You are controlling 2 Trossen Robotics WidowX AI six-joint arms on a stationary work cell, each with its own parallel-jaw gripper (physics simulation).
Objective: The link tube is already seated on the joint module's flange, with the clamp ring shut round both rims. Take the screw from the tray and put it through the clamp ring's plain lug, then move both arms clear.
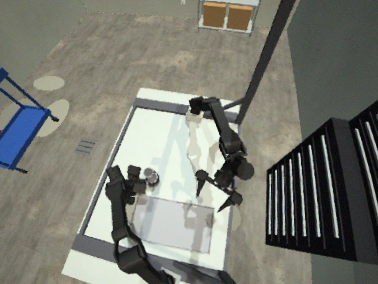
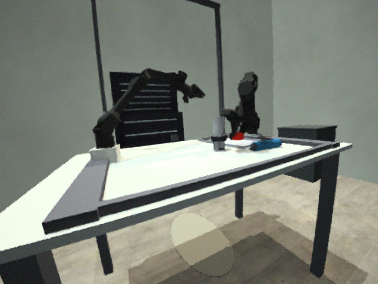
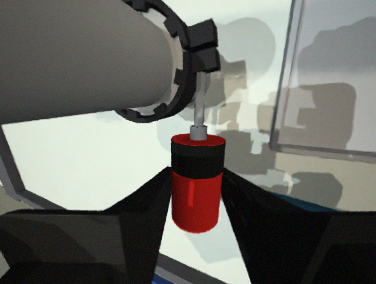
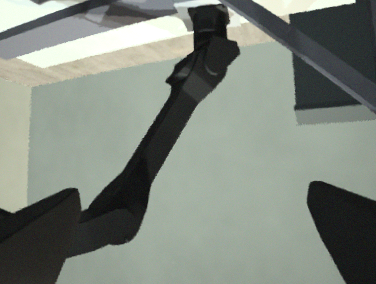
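Seen in the pictures: left gripper, fingertip midpoint: point(image 2: 235, 137) point(image 3: 195, 172); right gripper, fingertip midpoint: point(image 1: 206, 205) point(image 2: 204, 96) point(image 4: 195, 196); left arm's base, origin of the base link: point(image 1: 167, 283) point(image 2: 252, 133) point(image 4: 209, 15); right arm's base, origin of the base link: point(image 1: 196, 110) point(image 2: 105, 147).
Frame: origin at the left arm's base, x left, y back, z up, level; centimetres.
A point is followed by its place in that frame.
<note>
The grey link tube point(image 1: 150, 173) {x 25.4, y -41.2, z 13.4 cm} point(image 2: 218, 125) {x 28.9, y -42.5, z 9.5 cm} point(image 3: 75, 60) stands upright on the joint module point(image 2: 219, 145) {x 29.3, y -42.5, z 0.3 cm}. The black clamp ring point(image 2: 218, 136) point(image 3: 186, 96) {x 27.9, y -37.9, z 3.5 cm} is round the joint, with two lug blocks side by side. The screw point(image 2: 238, 136) {x 35.9, y -36.8, z 4.5 cm} point(image 3: 196, 202) {x 33.4, y -35.3, z 5.9 cm} has a red and black cylindrical head and a thin grey shank. My left gripper point(image 3: 195, 172) {x 33.0, y -36.2, z 3.6 cm} is shut on the screw's head. The shank points at the nearer lug point(image 3: 204, 60) {x 25.8, y -37.1, z 4.0 cm} and its end meets the lug's face; how deep it sits is hidden. My right gripper point(image 1: 209, 202) {x -4.3, y -35.0, z 27.6 cm} point(image 4: 195, 196) {x -4.3, y -35.0, z 27.6 cm} is open, high above the table.
A flat grey tray point(image 1: 172, 220) {x 8.6, y -25.6, z -2.2 cm} point(image 3: 325, 125) {x 28.3, y -28.0, z -2.2 cm} lies beside the tube. A blue cylinder point(image 2: 266, 144) {x 38.6, y -24.2, z 0.0 cm} point(image 3: 300, 202) {x 34.9, y -27.5, z -0.8 cm} lies on the table near the left gripper. Dark rails point(image 2: 80, 192) {x 56.8, y -89.3, z -0.6 cm} edge the table. A dark frame post point(image 1: 265, 60) {x -8.9, y -95.9, z 46.8 cm} rises at a table corner.
</note>
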